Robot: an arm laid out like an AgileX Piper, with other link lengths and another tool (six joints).
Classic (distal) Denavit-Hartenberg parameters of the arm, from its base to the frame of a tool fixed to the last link. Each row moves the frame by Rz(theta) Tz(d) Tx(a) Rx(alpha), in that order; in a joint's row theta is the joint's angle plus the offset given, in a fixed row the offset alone. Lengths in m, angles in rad.
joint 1: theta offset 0, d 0.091, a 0, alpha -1.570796
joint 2: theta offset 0.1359, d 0, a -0.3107, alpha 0
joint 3: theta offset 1.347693, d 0, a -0.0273, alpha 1.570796
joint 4: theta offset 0, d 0.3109, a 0, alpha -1.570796
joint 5: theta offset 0, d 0, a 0, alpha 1.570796
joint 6: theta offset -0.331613, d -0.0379, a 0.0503, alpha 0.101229
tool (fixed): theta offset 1.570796, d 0.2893, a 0, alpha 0
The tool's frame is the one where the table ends.
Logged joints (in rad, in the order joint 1, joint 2, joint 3, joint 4, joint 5, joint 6), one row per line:
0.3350 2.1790 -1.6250 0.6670 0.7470 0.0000
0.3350 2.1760 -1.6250 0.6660 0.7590 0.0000
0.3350 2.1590 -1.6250 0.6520 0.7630 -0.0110
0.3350 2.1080 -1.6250 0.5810 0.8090 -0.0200
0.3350 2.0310 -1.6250 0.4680 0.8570 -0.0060
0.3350 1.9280 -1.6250 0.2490 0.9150 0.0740
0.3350 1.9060 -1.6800 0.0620 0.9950 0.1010
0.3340 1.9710 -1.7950 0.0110 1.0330 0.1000
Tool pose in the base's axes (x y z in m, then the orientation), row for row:
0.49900 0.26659 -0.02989 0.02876 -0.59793 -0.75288 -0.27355
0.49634 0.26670 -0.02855 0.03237 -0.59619 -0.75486 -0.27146
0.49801 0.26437 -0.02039 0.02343 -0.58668 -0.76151 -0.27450
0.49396 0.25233 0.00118 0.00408 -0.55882 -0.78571 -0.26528
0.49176 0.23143 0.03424 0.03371 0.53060 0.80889 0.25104
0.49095 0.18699 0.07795 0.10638 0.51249 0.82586 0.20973
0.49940 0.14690 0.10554 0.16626 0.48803 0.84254 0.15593
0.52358 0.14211 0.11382 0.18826 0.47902 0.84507 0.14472
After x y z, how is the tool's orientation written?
As a quaternion, w x y z.
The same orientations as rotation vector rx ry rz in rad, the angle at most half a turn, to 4 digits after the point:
-1.8448 -2.3229 -0.8440
-1.8353 -2.3238 -0.8357
-1.8161 -2.3573 -0.8497
-1.7510 -2.4620 -0.8312
1.6321 2.4881 0.7722
1.5094 2.4323 0.6177
1.3895 2.3988 0.4440
1.3475 2.3773 0.4071

